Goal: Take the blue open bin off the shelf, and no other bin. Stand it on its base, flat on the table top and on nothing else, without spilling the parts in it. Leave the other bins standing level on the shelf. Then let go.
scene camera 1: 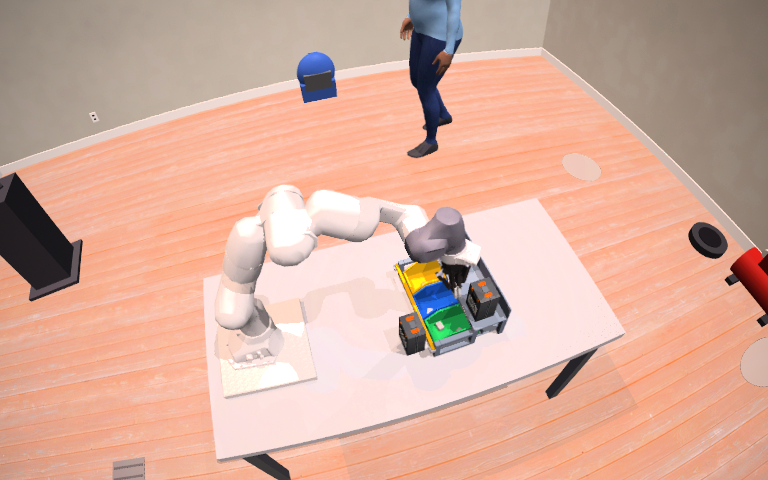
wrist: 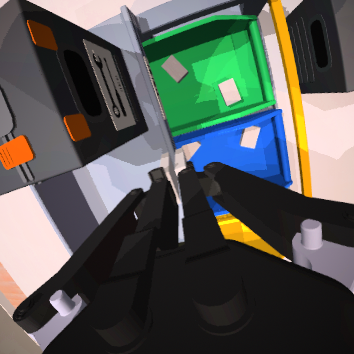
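Note:
The blue open bin (scene camera 1: 433, 297) (wrist: 235, 155) stands on the shelf (scene camera 1: 453, 344) (wrist: 296, 90) between the green bin (scene camera 1: 454, 323) (wrist: 215, 65) and the yellow bin (scene camera 1: 421, 274) (wrist: 240, 231). A pale part (wrist: 250, 137) shows in the blue bin. My gripper (scene camera 1: 457, 290) (wrist: 175, 162) is nearly closed at the rear of the blue bin, with one pale pad inside it and the other behind its back wall. It looks shut on that wall. The grey shelf edge runs right there, and the exact contact is partly hidden.
A dark case with orange corners (scene camera 1: 482, 302) (wrist: 50, 100) stands behind the bins, close to the gripper. A second dark case (scene camera 1: 410, 335) (wrist: 327, 45) stands before the shelf's yellow front rail. The shelf is on the pale table (scene camera 1: 362, 407). A person (scene camera 1: 430, 79) stands beyond the table.

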